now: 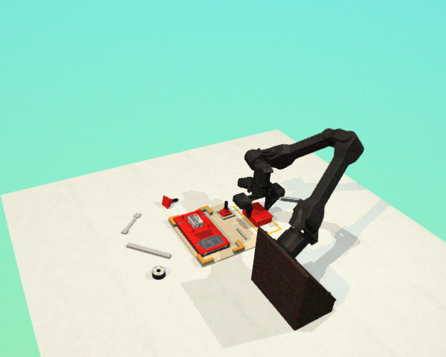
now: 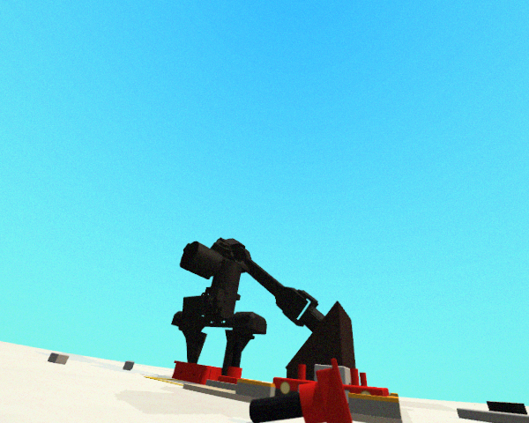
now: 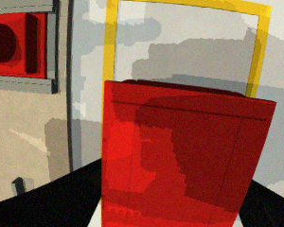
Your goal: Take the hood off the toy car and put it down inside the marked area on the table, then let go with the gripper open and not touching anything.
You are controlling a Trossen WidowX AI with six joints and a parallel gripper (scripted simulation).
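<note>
Right now the hood is right at my gripper tip. Also, from my gripper tip: wheel: 12 cm behind, 41 cm to the left; then grey engine block: 3 cm ahead, 23 cm to the left, 1 cm above.
</note>
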